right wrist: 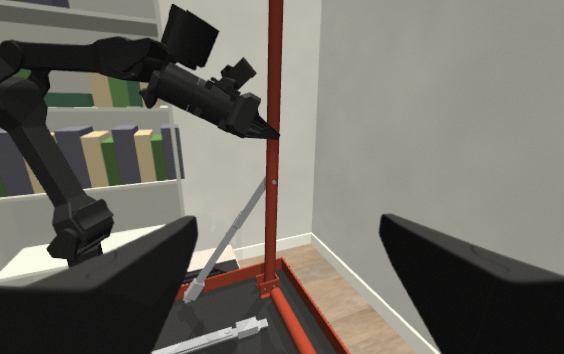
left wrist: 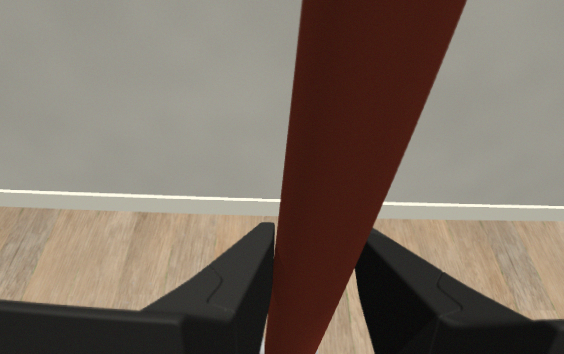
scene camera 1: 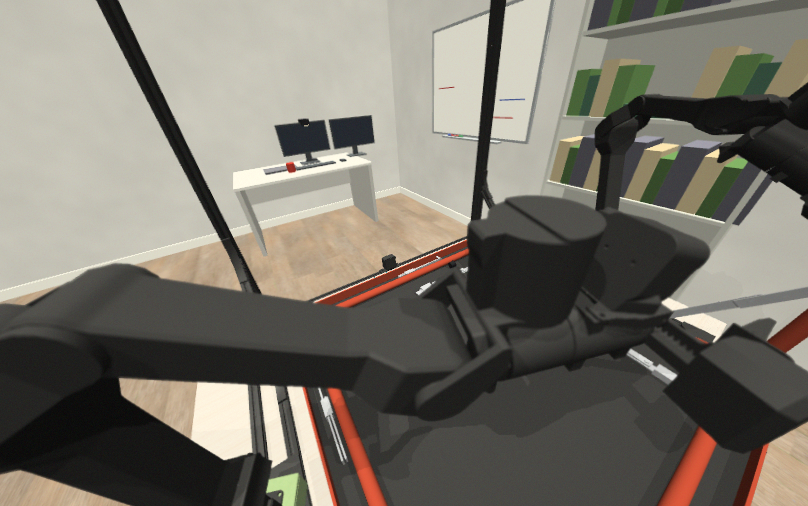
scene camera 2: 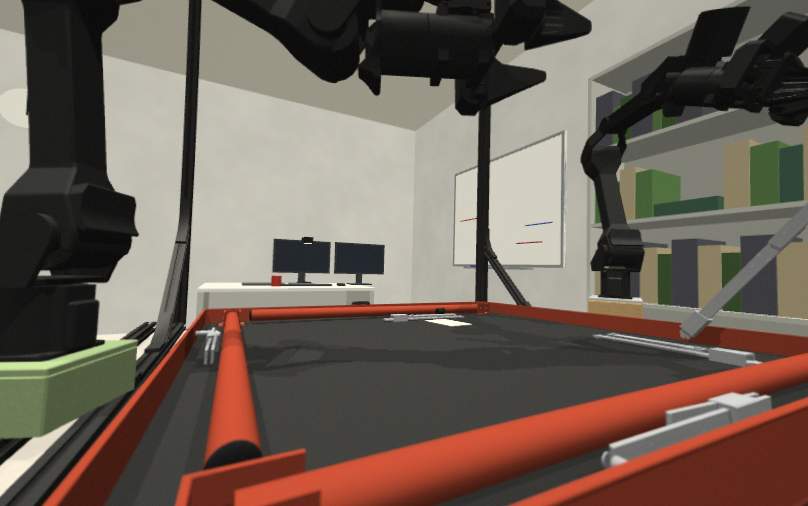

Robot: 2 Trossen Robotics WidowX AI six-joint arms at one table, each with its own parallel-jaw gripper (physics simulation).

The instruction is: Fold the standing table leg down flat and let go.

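Places are measured from the left arm's base along level axes (x right, y back, z down), in centimetres.
Pixels of known places: left gripper, between the fingertips: (right wrist: 276, 136); right gripper, between the fingertips: (right wrist: 289, 224) (scene camera 1: 704, 288) (scene camera 2: 565, 54); left arm's base, origin of its link: (scene camera 2: 615, 297); right arm's base, origin of its link: (scene camera 2: 38, 352).
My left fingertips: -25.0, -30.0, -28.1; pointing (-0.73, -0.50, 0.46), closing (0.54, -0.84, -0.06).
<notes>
For each thing: its top centre in the pictures, then the offset to it from my left fingertips, as dx, dy, dz. "*": a spot on its surface instead.
- standing table leg, a spot on its surface: (left wrist: 330, 150) * +1.1, +1.3, -5.2
- grey folding brace, a spot on its surface: (right wrist: 237, 220) * +5.7, +5.5, +16.5
- dark underside, a spot on its surface: (scene camera 2: 381, 393) * +40.8, -38.4, +33.8
- red rim, a spot on its surface: (scene camera 2: 620, 321) * +23.9, +19.5, +32.2
The standing table leg (left wrist: 330, 150) (right wrist: 274, 75) is a dark red tube, upright at the table corner in the right wrist view. A grey folding brace (right wrist: 237, 220) (scene camera 2: 745, 268) slants from the table frame up to it. My left gripper (left wrist: 314, 237) (right wrist: 276, 136) is shut on the leg above the brace joint, with one finger on each side. My right gripper (right wrist: 289, 224) (scene camera 2: 566, 52) is open and empty, high above the table and apart from the leg. The leg does not show in scene camera 2.
The upturned table has a dark underside (scene camera 2: 381, 393) and a red rim (scene camera 2: 620, 321). Other red legs (scene camera 2: 233, 381) (scene camera 2: 536, 438) lie flat along its edges. Grey braces (scene camera 2: 730, 357) (right wrist: 247, 327) lie low inside. A black frame post (scene camera 2: 482, 208) stands behind the table.
</notes>
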